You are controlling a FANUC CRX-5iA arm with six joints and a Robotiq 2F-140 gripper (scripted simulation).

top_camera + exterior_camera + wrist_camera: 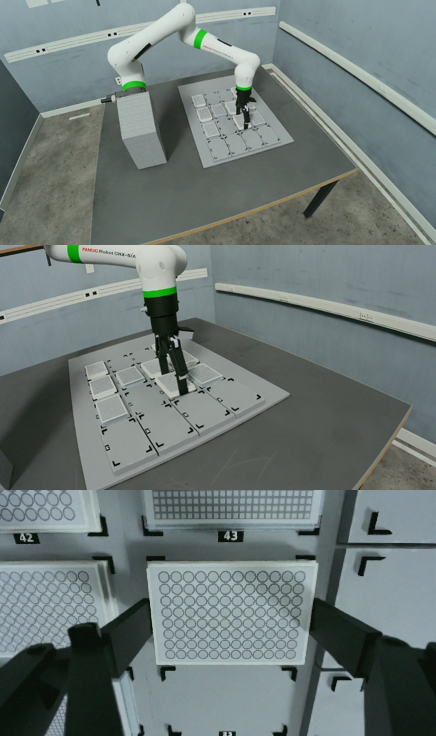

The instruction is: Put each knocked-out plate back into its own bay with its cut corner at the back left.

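My gripper is now 6 cm short of the bay label and 3 cm above it. From my hand the other things lie so: 384-well plate: 21 cm behind, 2 cm below; label 22: 17 cm to the left, 15 cm behind, 3 cm below.
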